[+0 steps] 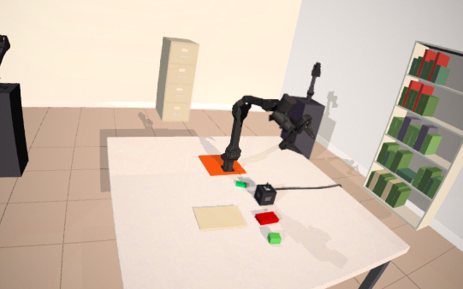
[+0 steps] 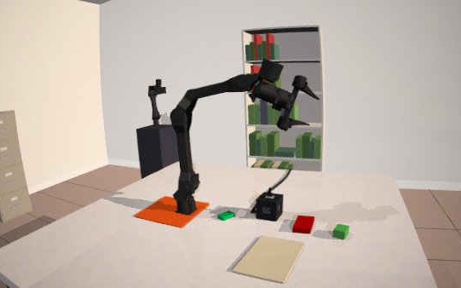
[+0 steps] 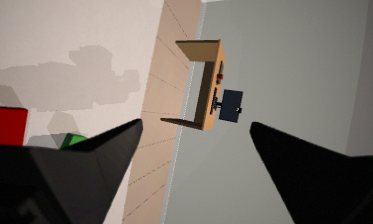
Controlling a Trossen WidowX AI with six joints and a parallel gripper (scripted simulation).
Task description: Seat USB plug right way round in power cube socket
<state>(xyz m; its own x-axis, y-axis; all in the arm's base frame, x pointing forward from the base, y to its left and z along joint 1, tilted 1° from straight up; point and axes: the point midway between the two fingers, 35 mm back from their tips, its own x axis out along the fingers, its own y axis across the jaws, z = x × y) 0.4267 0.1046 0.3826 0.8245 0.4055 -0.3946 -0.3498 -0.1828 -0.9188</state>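
My gripper tip is 15 cm past the silver USB plug, 4 cm to the left of it and 28 cm above it. The rest, counted from my gripper tip: green block 29 cm behind, 10 cm to the right, 37 cm below; then red block 1 cm behind, 10 cm to the right, 37 cm below; then beige paper sheet 6 cm behind, 31 cm to the right, 37 cm below.
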